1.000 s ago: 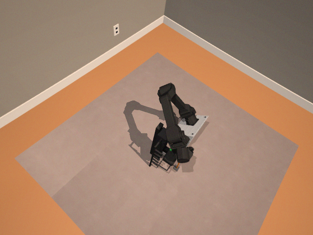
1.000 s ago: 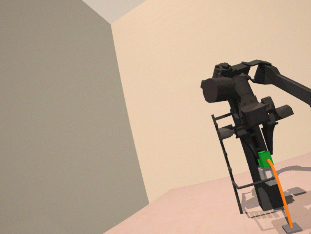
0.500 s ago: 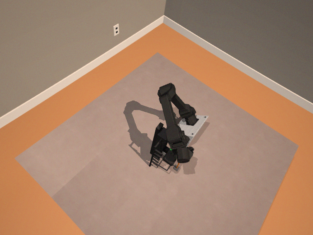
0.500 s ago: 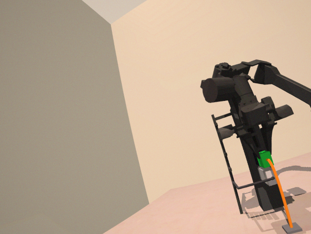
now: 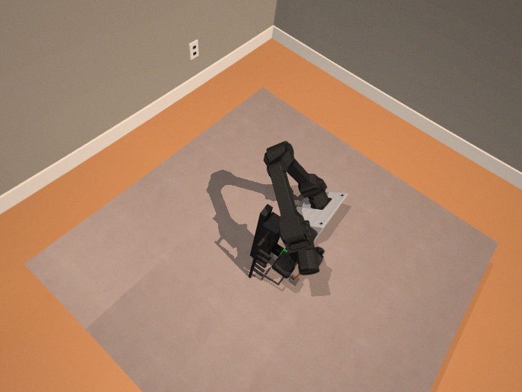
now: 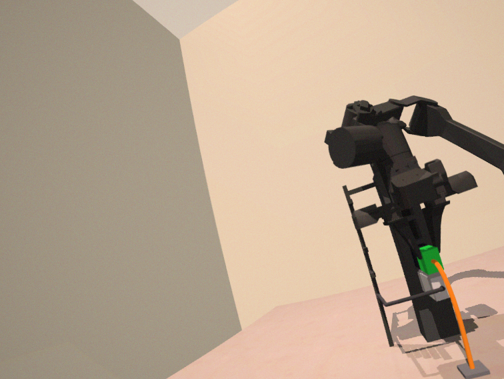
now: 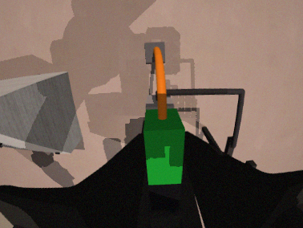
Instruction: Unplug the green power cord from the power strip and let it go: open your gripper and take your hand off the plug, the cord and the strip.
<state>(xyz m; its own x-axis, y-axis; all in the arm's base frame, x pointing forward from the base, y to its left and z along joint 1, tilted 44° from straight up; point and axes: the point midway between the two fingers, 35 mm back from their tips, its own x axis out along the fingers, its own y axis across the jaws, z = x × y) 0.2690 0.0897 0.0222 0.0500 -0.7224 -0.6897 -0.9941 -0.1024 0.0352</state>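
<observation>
My gripper tip is 1 cm short of the green plug and 3 cm to the left of it. From my gripper tip the other things lie so: thin black rack frame: 10 cm ahead, 8 cm to the right; grey pad: 1 cm behind, 5 cm to the left, 15 cm below.
</observation>
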